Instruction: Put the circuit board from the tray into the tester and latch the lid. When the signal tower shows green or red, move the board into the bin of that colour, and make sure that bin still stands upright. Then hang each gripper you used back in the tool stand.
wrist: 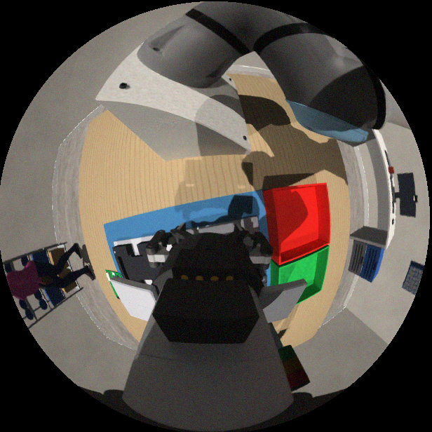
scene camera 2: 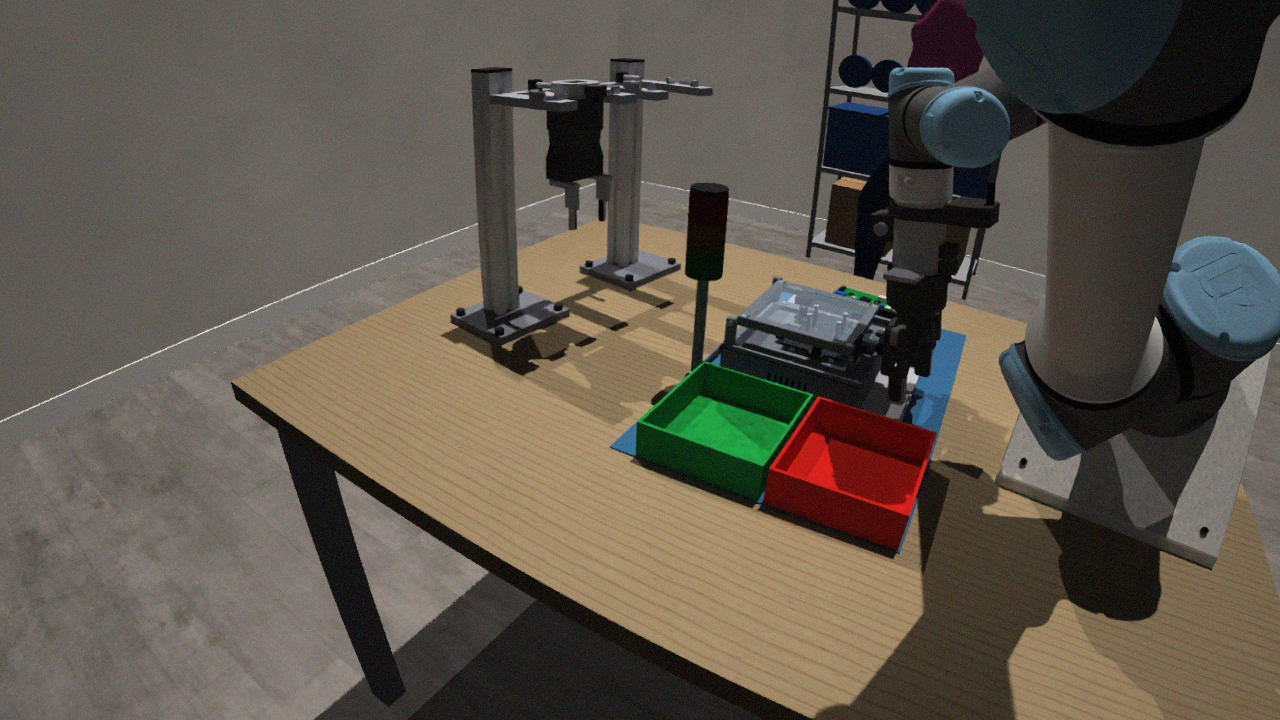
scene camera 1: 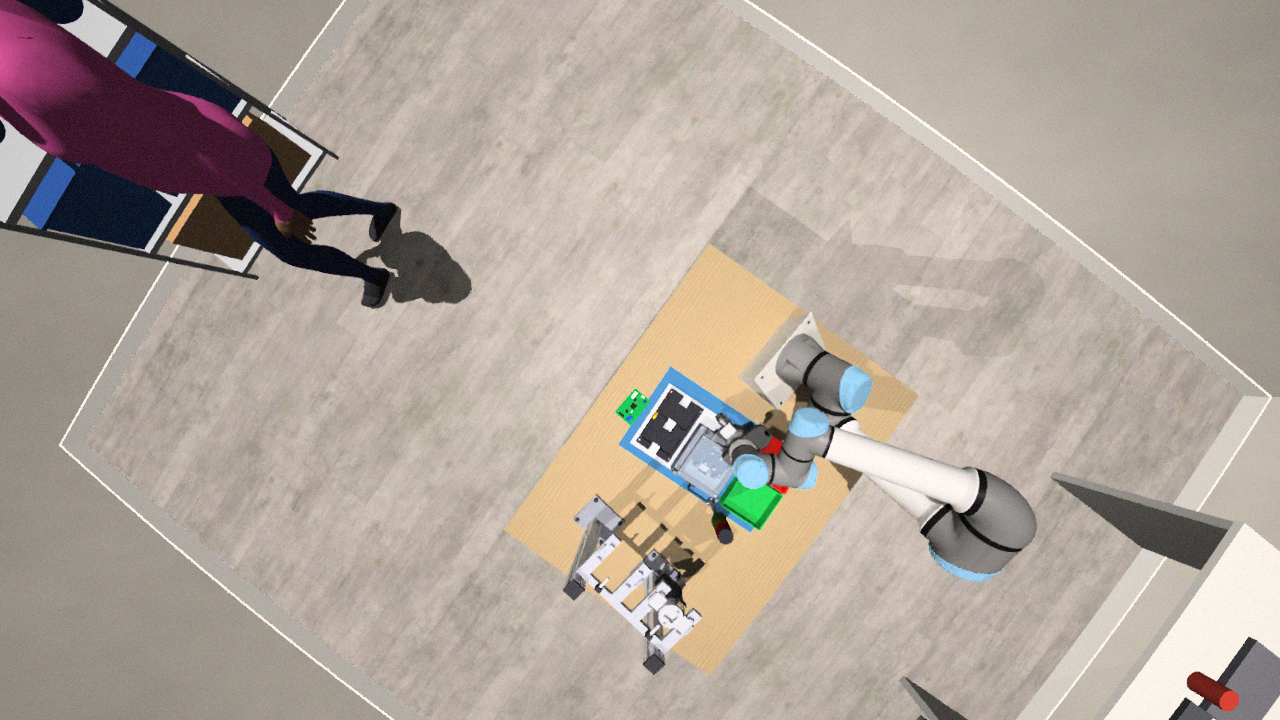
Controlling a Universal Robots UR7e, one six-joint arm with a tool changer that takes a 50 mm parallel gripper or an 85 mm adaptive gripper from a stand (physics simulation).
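Frame: origin at the arm's base, x ahead, y left, z up, level; millimetres.
Where they show: arm's base, origin of the base link: (scene camera 1: 792,355).
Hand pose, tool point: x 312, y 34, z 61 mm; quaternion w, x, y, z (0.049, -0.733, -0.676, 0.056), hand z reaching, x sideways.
Things, the pixels of their top centre, and the offset from my tool point. "pt": a spot on its surface instead. Level surfaces: height alone.
- tester, surface spot: (scene camera 2: 787,371) pt 106 mm ahead, 101 mm left, 156 mm down
- grey housing with a clear lid, middle of its top: (scene camera 2: 826,312) (scene camera 1: 713,462) 101 mm ahead, 12 mm left, 106 mm down
- green circuit board, middle of its top: (scene camera 2: 863,295) (scene camera 1: 632,407) 149 mm ahead, 295 mm right, 193 mm down
- green bin, middle of its top: (scene camera 2: 730,407) (scene camera 1: 752,500) 119 mm ahead, 216 mm left, 157 mm down
- red bin, middle of its top: (scene camera 2: 859,449) (scene camera 1: 777,464) 30 mm back, 197 mm left, 157 mm down
- signal tower, surface spot: (scene camera 2: 707,231) pt 208 mm ahead, 146 mm left, 7 mm up
- white panel with black parts, surface spot: (scene camera 1: 671,424) pt 106 mm ahead, 154 mm right, 198 mm down
- blue mat, its level: 202 mm down
My gripper (scene camera 2: 910,371) (wrist: 209,234), the black adaptive one, is open and points down beside the tester; its fingertips are apart, partly hidden by its body in the wrist view. The tester (scene camera 2: 787,371) is a grey housing with a clear lid (scene camera 1: 707,462) (scene camera 2: 810,311) lying nearly flat over it; its latch cannot be made out. A green circuit board (scene camera 1: 631,406) (scene camera 2: 861,295) (wrist: 113,283) lies at the blue mat's far edge. The green bin (scene camera 1: 750,502) (scene camera 2: 723,429) (wrist: 300,272) and red bin (scene camera 2: 850,470) (wrist: 299,222) stand upright and empty. The signal tower (scene camera 1: 722,528) (scene camera 2: 707,231) (wrist: 294,367) looks unlit.
The tool stand (scene camera 1: 617,573) (scene camera 2: 494,192) holds a parallel gripper (scene camera 2: 575,134) at the far left. A white panel with black parts (scene camera 1: 671,424) (wrist: 132,262) lies on the blue mat (scene camera 1: 671,374) (scene camera 2: 944,358) (wrist: 145,217). A person (scene camera 1: 170,134) stands by the shelving.
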